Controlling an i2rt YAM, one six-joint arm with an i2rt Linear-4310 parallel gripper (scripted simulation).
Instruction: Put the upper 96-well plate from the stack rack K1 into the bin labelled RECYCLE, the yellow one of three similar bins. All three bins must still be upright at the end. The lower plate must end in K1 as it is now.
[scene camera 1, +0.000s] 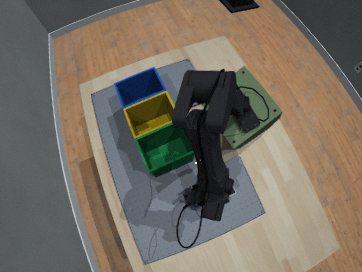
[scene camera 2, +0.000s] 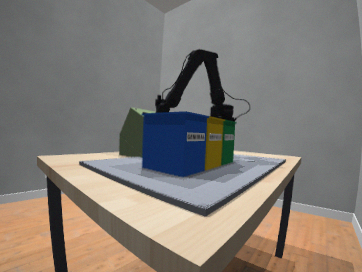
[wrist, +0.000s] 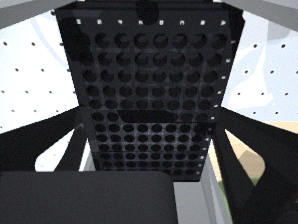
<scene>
I see my gripper (wrist: 149, 111), a yellow recycle bin (scene camera 1: 155, 111), a green bin (scene camera 1: 167, 144) and a blue bin (scene camera 2: 174, 143).
The blue bin shows as well in scene camera 1 (scene camera 1: 146, 84). The wrist view does not show the yellow recycle bin: it is out of frame. The wrist view misses the green bin: it is out of frame.
</scene>
